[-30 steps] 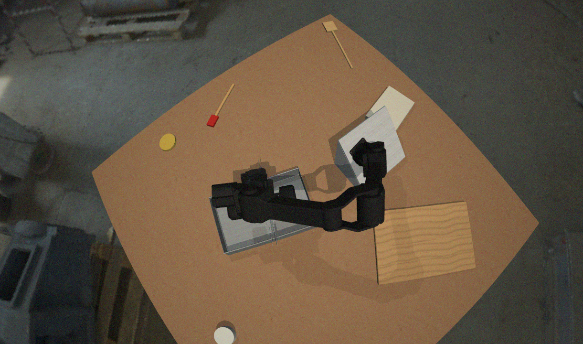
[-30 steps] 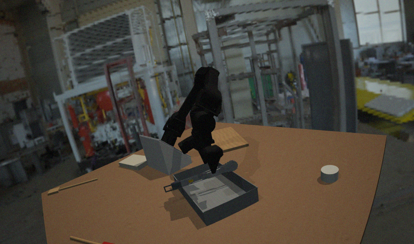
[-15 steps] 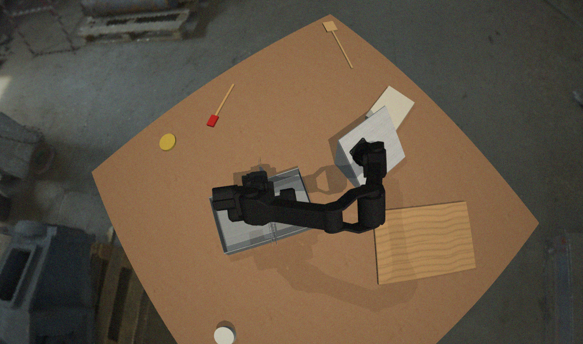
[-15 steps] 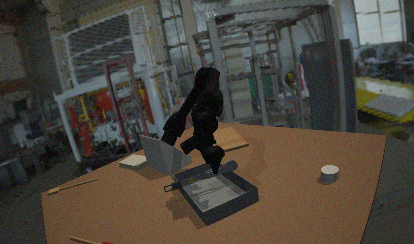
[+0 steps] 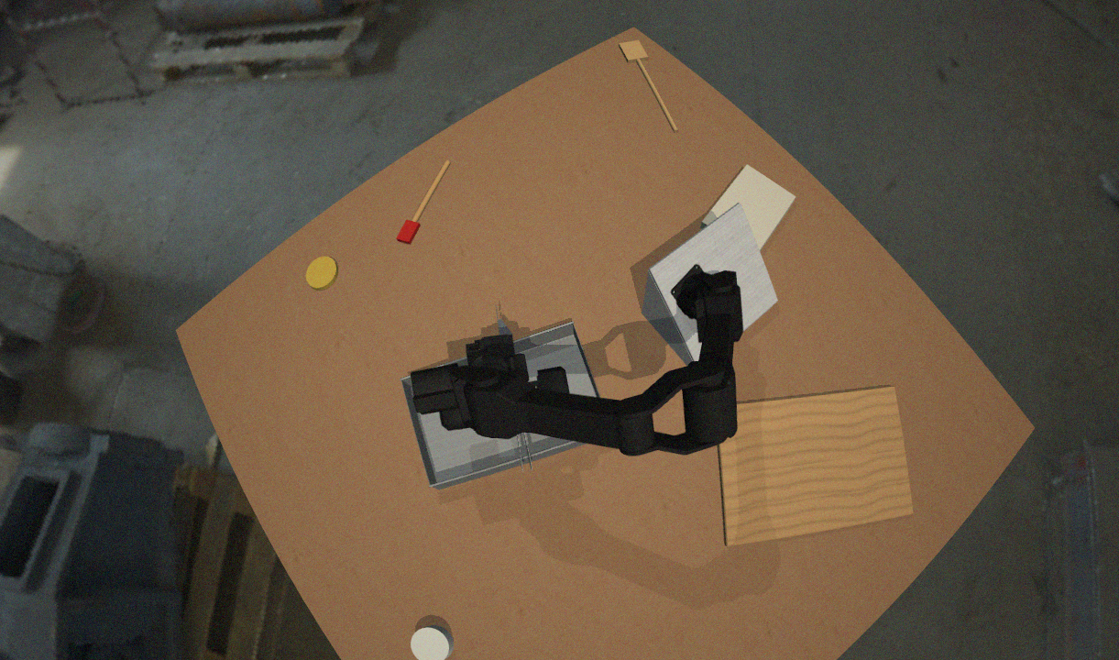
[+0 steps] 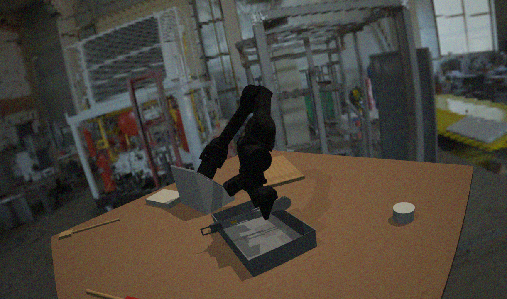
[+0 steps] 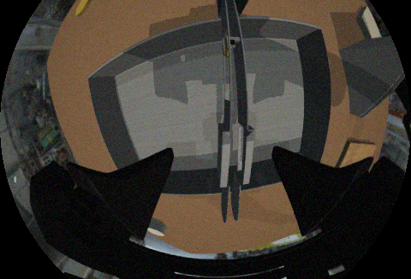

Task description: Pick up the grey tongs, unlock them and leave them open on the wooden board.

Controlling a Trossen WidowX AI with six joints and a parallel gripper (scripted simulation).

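My gripper tip is now 4 cm above the roasting tin and 3 cm to the left of it. Round my gripper tip: yellow disc (49 cm to the right, 8 cm ahead, 6 cm below); then white cylinder (37 cm ahead, 18 cm to the left, 5 cm below); then wooden board (43 cm to the left, 30 cm behind, 6 cm below).
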